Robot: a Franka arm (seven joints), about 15 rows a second.
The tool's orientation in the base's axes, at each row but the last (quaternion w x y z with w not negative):
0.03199 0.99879 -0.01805 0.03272
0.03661 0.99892 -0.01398 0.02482
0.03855 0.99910 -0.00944 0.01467
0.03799 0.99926 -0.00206 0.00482
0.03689 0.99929 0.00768 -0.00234
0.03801 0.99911 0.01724 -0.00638
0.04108 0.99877 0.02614 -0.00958
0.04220 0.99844 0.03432 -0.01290
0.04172 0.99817 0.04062 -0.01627
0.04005 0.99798 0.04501 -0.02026
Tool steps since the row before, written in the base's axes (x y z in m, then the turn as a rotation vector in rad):
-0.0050 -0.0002 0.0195 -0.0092 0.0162 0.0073
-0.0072 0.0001 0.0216 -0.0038 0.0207 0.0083
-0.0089 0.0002 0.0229 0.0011 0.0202 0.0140
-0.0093 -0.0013 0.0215 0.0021 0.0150 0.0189
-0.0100 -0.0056 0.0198 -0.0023 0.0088 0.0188
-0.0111 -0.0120 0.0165 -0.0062 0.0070 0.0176
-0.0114 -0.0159 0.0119 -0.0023 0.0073 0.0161
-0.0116 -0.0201 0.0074 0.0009 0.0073 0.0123
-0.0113 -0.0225 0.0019 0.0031 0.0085 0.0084
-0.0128 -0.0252 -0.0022 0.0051 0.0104 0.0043
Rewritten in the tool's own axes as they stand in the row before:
-0.0037 0.0016 -0.0197 -0.0092 -0.0153 -0.0089
-0.0061 0.0017 -0.0219 -0.0039 -0.0199 -0.0100
-0.0082 0.0017 -0.0231 0.0012 -0.0191 -0.0155
-0.0091 0.0030 -0.0214 0.0022 -0.0135 -0.0200
-0.0102 0.0069 -0.0193 -0.0023 -0.0074 -0.0194
-0.0117 0.0128 -0.0154 -0.0062 -0.0059 -0.0180
-0.0125 0.0162 -0.0104 -0.0023 -0.0061 -0.0166
-0.0131 0.0198 -0.0054 0.0010 -0.0062 -0.0129
-0.0131 0.0216 0.0003 0.0035 -0.0075 -0.0092
-0.0149 0.0237 0.0047 0.0058 -0.0095 -0.0053

